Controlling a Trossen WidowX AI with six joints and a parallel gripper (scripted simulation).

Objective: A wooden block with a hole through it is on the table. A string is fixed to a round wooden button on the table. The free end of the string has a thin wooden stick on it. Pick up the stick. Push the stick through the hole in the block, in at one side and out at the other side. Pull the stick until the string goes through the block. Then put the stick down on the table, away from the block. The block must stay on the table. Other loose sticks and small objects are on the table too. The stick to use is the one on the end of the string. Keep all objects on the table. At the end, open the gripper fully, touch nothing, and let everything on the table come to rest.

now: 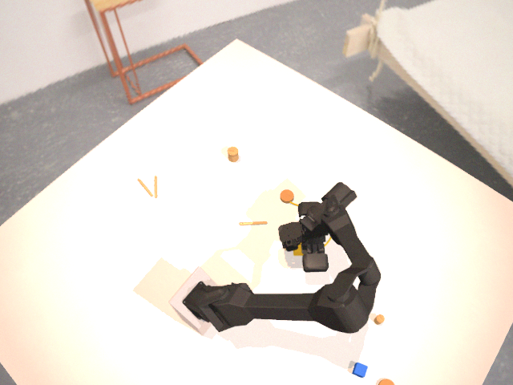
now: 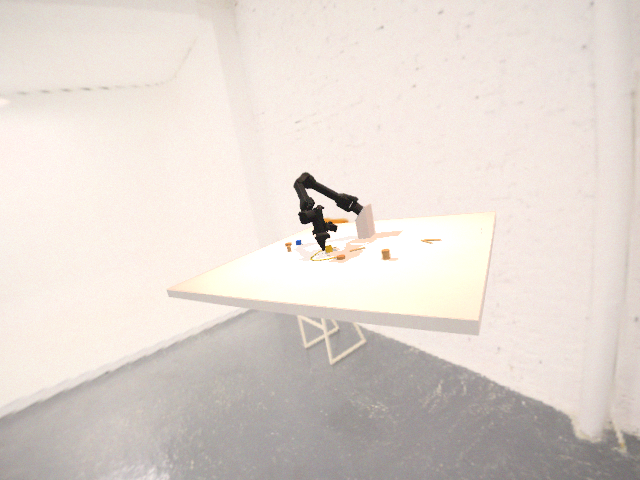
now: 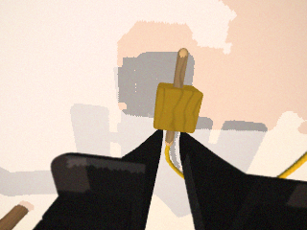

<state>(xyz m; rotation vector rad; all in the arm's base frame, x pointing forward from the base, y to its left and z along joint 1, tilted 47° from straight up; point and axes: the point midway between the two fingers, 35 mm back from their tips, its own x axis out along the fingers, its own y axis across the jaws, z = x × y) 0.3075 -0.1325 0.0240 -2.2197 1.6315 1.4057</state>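
The yellow block is 20 mm behind my gripper tip and 20 mm to the left of it. From my gripper tip the other things lie so: blue cube: 190 mm behind, 280 mm to the right; then round wooden button: 100 mm ahead, 140 mm to the left, 10 mm below; then wooden cylinder: 110 mm ahead, 360 mm to the left, 10 mm above.
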